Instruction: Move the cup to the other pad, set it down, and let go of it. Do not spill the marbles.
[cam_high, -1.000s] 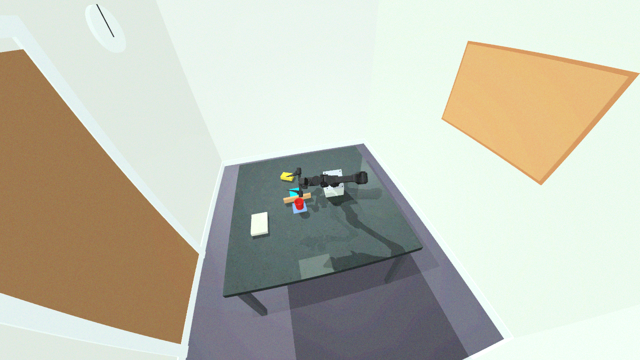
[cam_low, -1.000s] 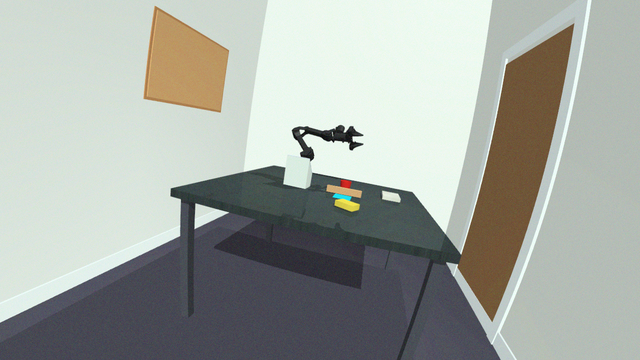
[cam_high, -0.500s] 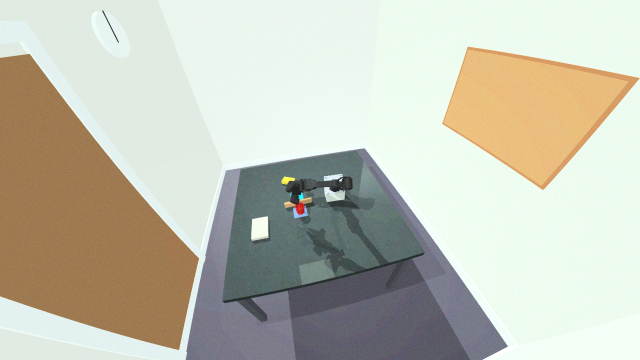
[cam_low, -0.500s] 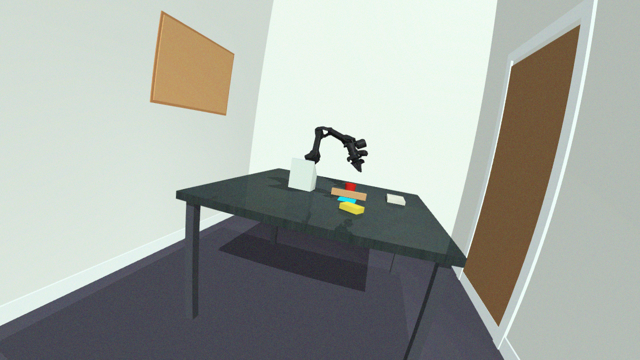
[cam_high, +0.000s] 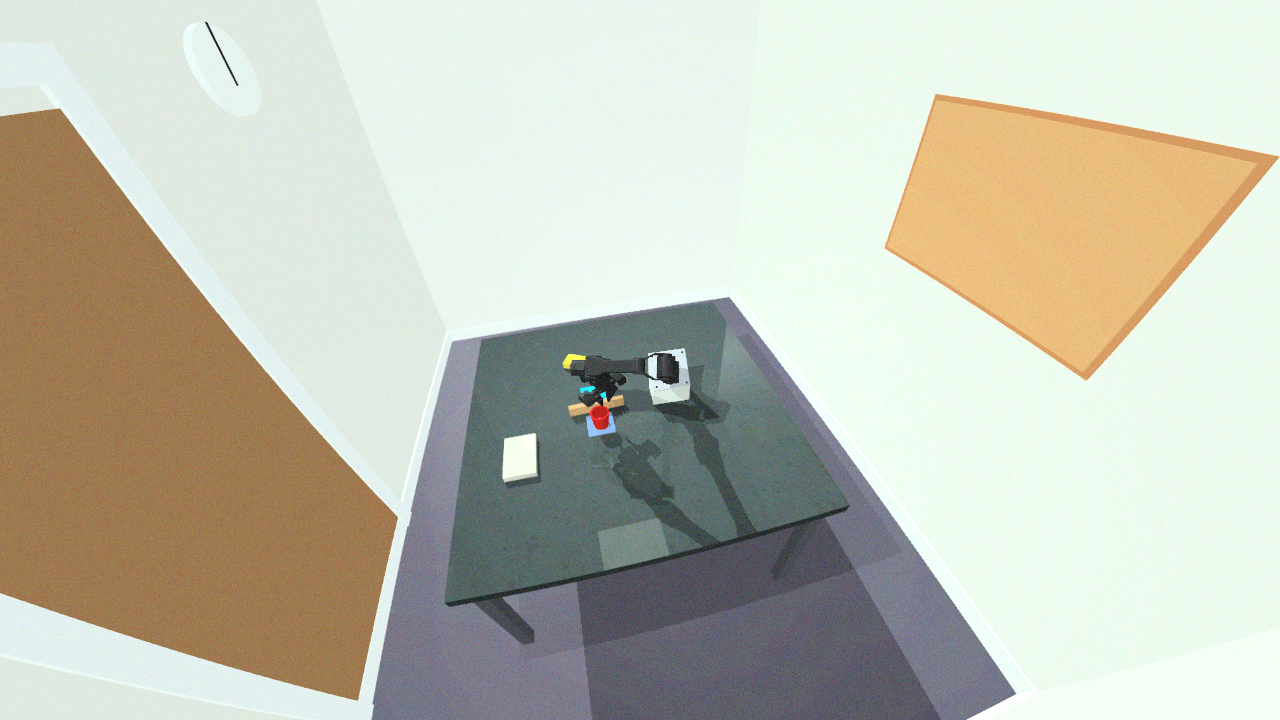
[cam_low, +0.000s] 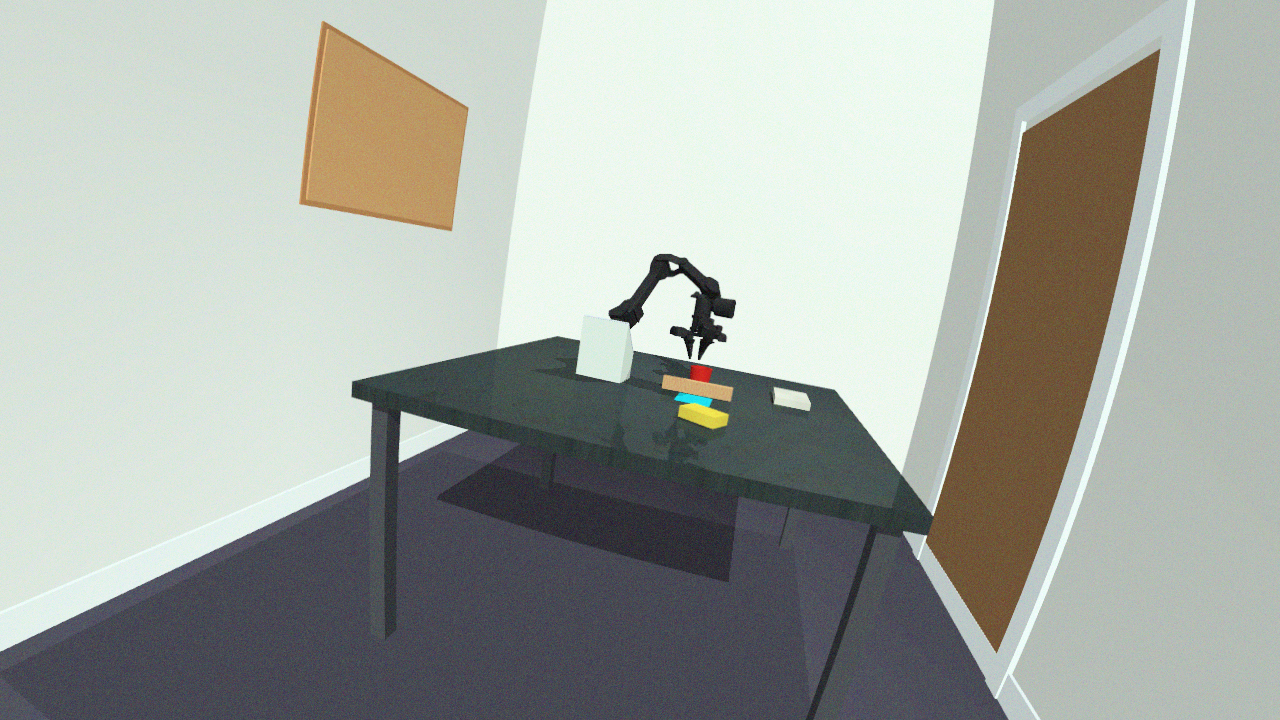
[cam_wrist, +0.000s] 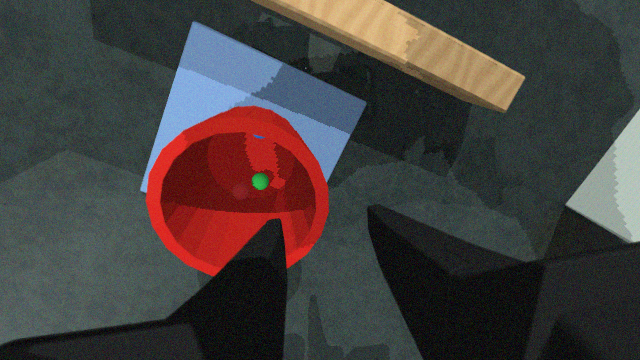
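My gripper tip is now 2 cm short of the green marble, 3 cm to the right of it and 8 cm above it. Round my gripper tip: cyan pad (5 cm ahead, 15 cm to the right, 11 cm below); wooden plank (4 cm ahead, 7 cm to the right, 9 cm below); flat white block (33 cm ahead, 14 cm to the left, 9 cm below).
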